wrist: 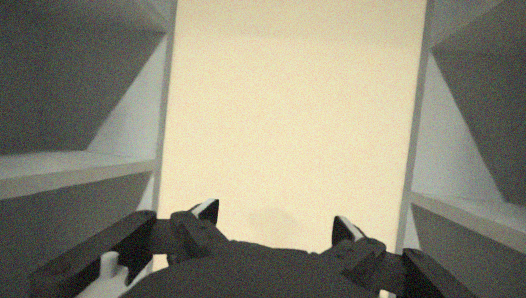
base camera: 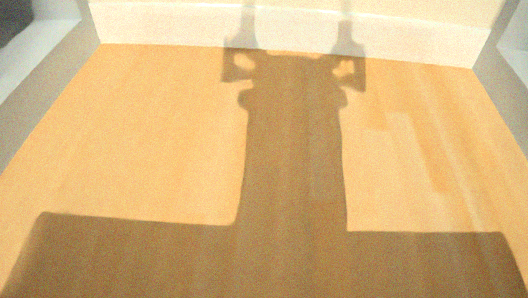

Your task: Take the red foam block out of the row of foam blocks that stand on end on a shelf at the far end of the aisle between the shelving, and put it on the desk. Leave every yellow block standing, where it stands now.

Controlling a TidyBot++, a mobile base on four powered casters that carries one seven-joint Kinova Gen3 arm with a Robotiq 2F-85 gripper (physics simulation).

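Frame: origin at the arm's base, x ahead, y right, z down, level; millimetres.
Seen in the pictures: gripper, fingertip midpoint: [wrist: 274, 219].
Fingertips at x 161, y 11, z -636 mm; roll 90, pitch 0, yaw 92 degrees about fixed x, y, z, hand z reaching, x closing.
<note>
A point is followed by its place in that frame.
My gripper [wrist: 274, 219] {x 161, y 11, z -636 mm} is open, with its two fingertips wide apart at the bottom of the wrist view. The cream end wall shows between and beyond the fingertips, and no object shows between them. The gripper itself does not show in the base camera view; a shadow with two prongs falls on the floor and the foot of the wall there. The red foam block, the yellow blocks and the desk do not show in either view.
Grey shelving stands on both sides, with a left shelf board [wrist: 75, 172] {x 406, y -396, z -588 mm} and a right shelf board [wrist: 470, 215] {x 446, y 421, z -589 mm}. The end wall [wrist: 295, 125] {x 713, y 69, z -760 mm} closes the aisle. Its white skirting board [base camera: 175, 25] {x 709, y -204, z 351 mm} meets the wooden floor [base camera: 150, 125] {x 461, y -194, z 397 mm}.
</note>
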